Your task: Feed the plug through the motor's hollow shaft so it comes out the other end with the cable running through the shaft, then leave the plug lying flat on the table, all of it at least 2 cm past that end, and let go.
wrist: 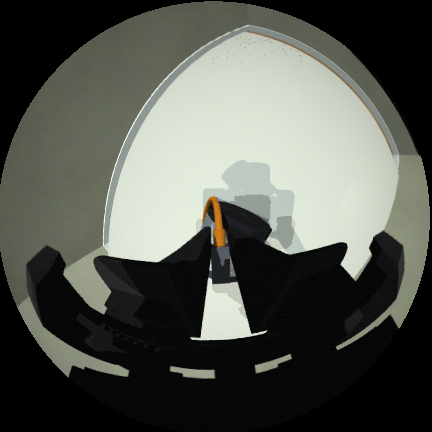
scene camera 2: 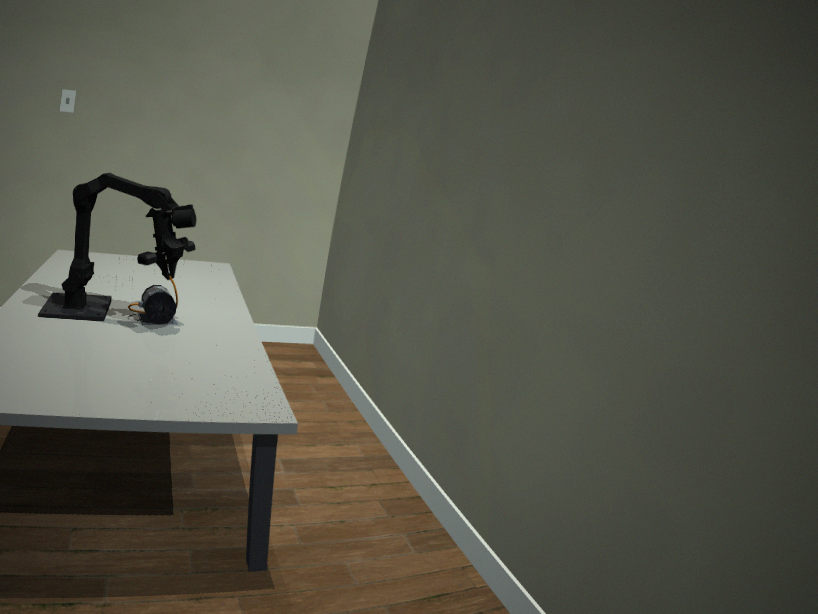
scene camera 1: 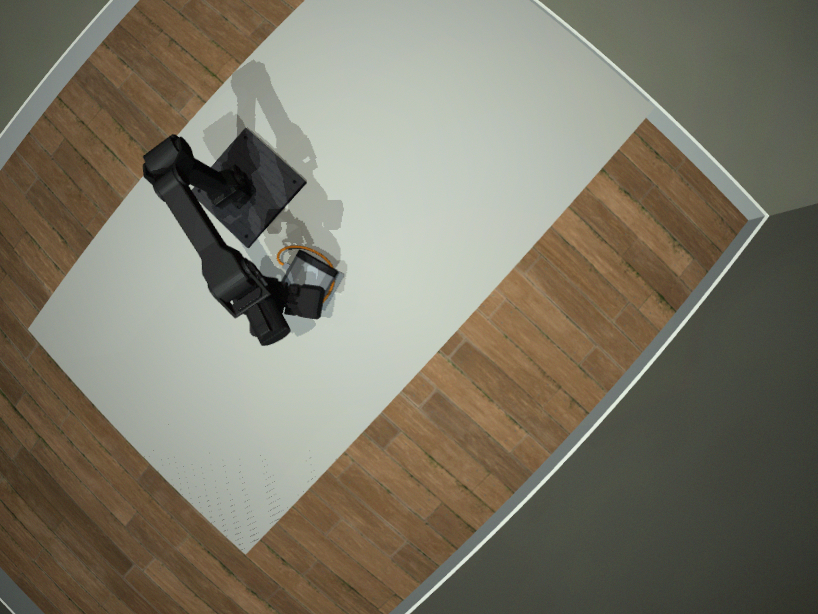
In view: the gripper [scene camera 1: 295, 303] and a dark plug [wrist: 220, 259].
The gripper is seen too in the wrist view [wrist: 218, 231] and in scene camera 2 [scene camera 2: 170, 279].
